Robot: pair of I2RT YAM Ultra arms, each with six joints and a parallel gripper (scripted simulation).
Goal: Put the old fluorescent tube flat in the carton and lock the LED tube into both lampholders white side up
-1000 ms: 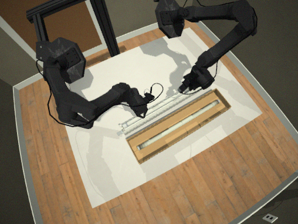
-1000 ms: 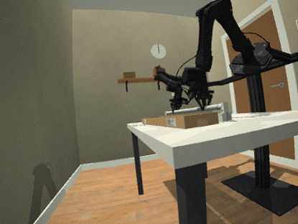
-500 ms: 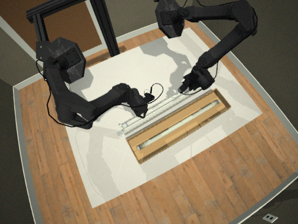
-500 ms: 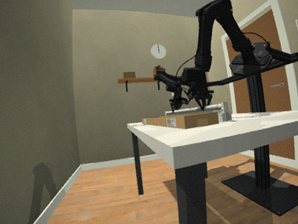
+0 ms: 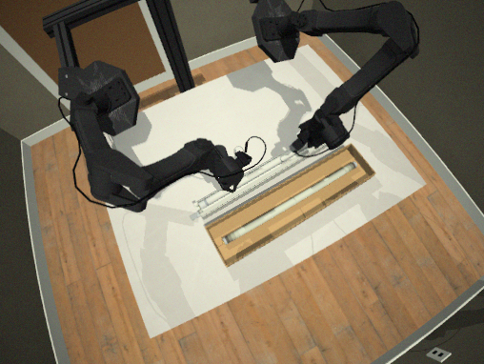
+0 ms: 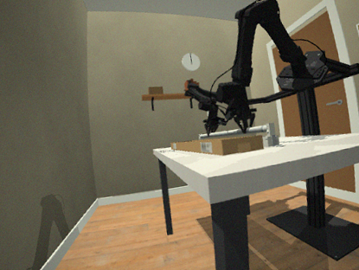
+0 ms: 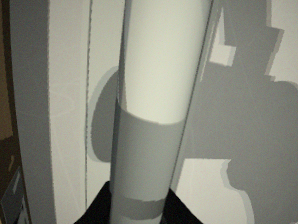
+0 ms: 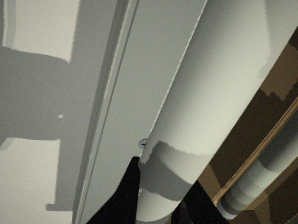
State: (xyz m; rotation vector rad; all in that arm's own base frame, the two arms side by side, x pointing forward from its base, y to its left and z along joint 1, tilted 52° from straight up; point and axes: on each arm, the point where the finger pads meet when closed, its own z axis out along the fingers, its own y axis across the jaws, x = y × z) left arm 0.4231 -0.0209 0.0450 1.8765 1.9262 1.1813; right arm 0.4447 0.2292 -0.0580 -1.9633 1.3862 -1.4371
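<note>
Right now my left hand is 10 mm short of the LED tube and 170 mm to the left of it. Also, from my left hand: brown carton 160 mm ahead, 150 mm to the right, 40 mm below; old fluorescent tube 160 mm ahead, 150 mm to the right, 50 mm below.
Now: the LED tube 10 mm behind my right hand and 170 mm to the left of it. Round my right hand: brown carton (140 mm ahead, 190 mm to the left, 40 mm below); old fluorescent tube (140 mm ahead, 190 mm to the left, 50 mm below).
</note>
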